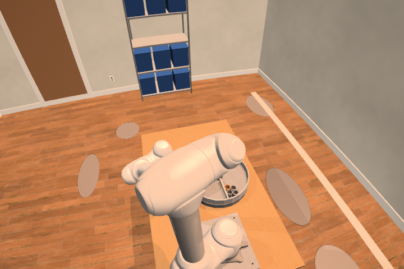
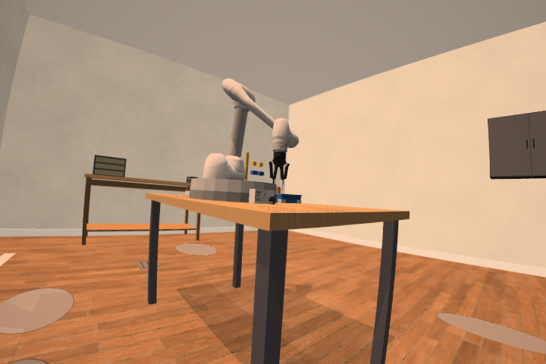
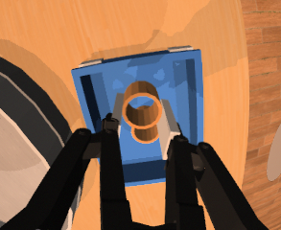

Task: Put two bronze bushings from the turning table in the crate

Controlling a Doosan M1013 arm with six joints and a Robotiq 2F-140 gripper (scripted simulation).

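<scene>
Right now my hand is 4 cm short of the crate, 1 cm to the right of it and 8 cm above it. Round my hand: round grey turning table 11 cm ahead, 32 cm to the right, 5 cm below.
</scene>
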